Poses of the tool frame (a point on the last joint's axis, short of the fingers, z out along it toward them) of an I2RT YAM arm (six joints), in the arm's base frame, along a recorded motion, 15 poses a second.
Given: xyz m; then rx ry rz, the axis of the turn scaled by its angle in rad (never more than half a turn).
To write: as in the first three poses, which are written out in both.
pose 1, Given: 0.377 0.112 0.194 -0.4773 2.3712 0.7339
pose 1, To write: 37.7 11.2 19.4 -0.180 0.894 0.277 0.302
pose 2, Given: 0.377 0.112 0.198 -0.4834 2.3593 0.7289
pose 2, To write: 37.7 11.2 19.8 -0.183 0.892 0.276 0.308
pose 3, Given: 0.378 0.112 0.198 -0.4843 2.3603 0.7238
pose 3, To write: 37.8 11.2 19.8 -0.183 0.893 0.274 0.308
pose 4, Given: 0.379 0.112 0.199 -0.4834 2.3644 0.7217
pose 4, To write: 37.9 11.2 19.9 -0.183 0.894 0.273 0.306
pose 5, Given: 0.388 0.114 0.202 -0.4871 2.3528 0.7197
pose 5, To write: 38.8 11.4 20.2 -0.185 0.891 0.273 0.311
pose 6, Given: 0.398 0.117 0.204 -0.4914 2.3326 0.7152
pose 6, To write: 39.8 11.7 20.4 -0.187 0.888 0.272 0.321
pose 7, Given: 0.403 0.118 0.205 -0.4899 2.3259 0.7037
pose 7, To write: 40.3 11.8 20.5 -0.187 0.887 0.268 0.325
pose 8, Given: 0.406 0.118 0.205 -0.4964 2.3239 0.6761
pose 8, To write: 40.6 11.8 20.5 -0.190 0.888 0.258 0.329
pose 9, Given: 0.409 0.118 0.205 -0.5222 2.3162 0.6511
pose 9, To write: 40.9 11.8 20.5 -0.200 0.887 0.249 0.333
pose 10, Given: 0.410 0.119 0.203 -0.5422 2.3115 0.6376
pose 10, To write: 41.0 11.9 20.3 -0.208 0.886 0.244 0.335
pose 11, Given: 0.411 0.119 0.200 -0.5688 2.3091 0.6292
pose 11, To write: 41.1 11.9 20.0 -0.218 0.885 0.241 0.334
